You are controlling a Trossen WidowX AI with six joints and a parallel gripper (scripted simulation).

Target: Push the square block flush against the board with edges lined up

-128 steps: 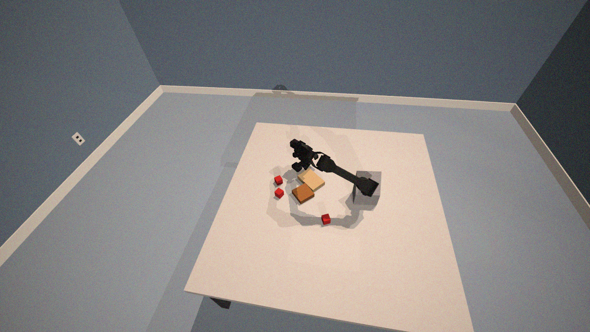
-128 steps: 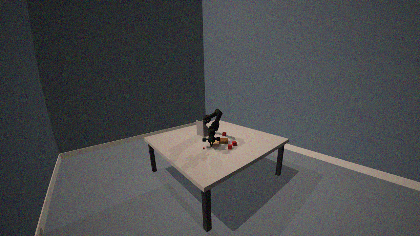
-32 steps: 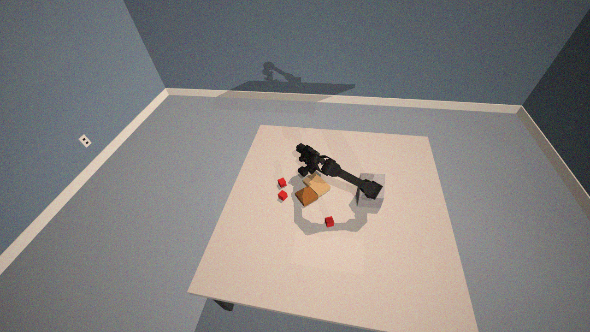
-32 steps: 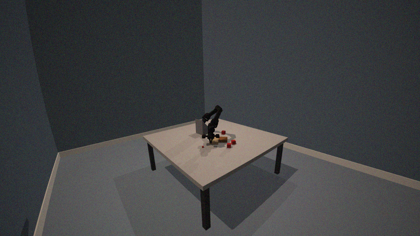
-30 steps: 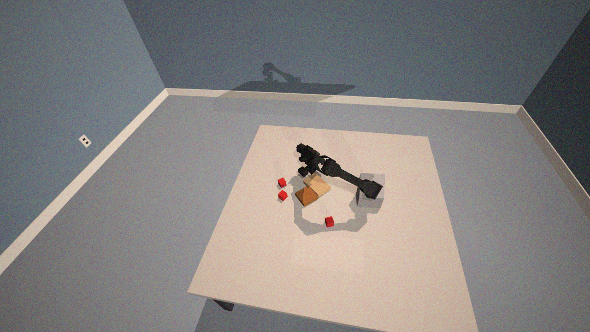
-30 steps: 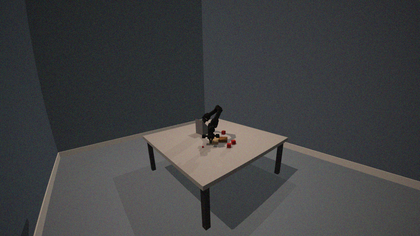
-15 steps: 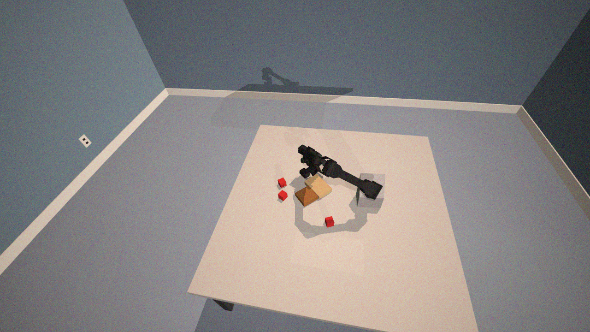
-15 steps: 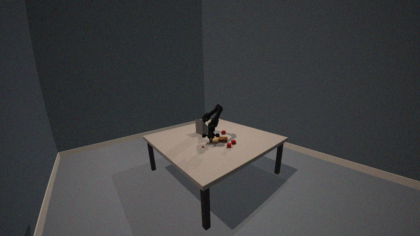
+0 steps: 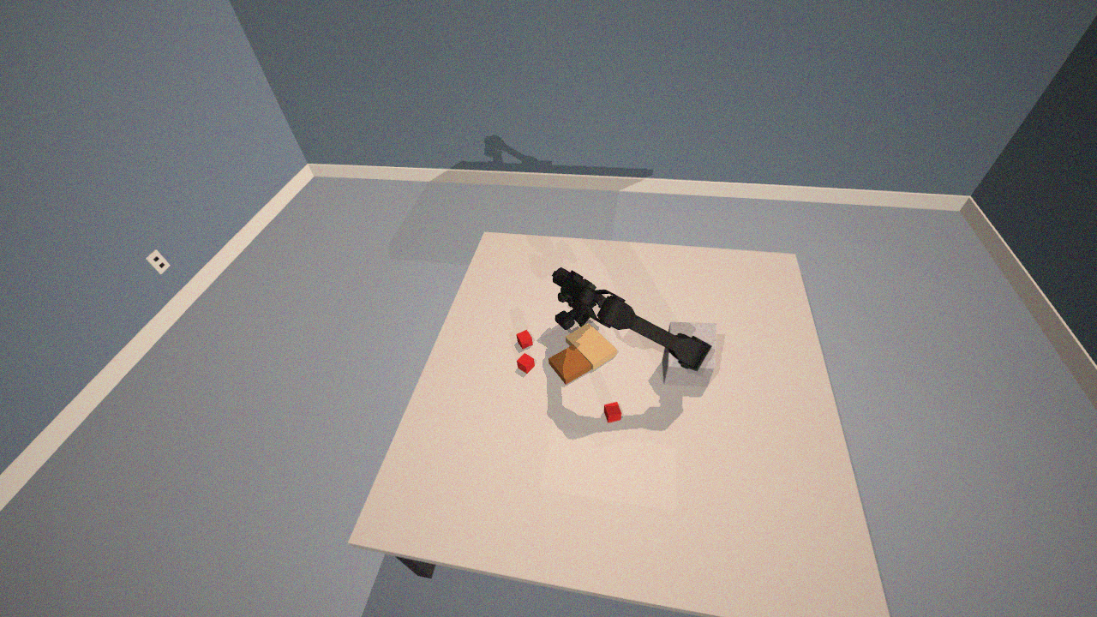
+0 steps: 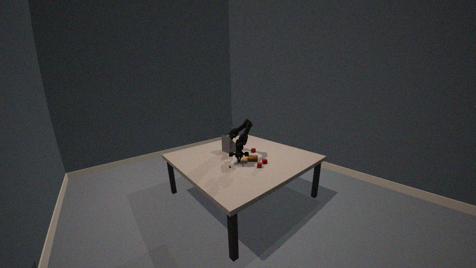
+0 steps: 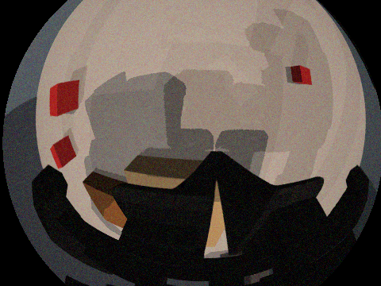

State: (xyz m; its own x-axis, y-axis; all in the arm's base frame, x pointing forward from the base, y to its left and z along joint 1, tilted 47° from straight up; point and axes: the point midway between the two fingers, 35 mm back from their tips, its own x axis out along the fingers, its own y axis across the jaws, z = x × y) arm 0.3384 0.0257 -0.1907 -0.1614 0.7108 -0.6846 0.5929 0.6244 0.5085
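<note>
Right now my gripper tip is 50 mm past the tan board and 80 mm to the right of it. Also, from my gripper tip: orange-brown square block (170 mm to the left); then tiny red cube (10 mm ahead, 120 mm to the right, 10 mm below).
</note>
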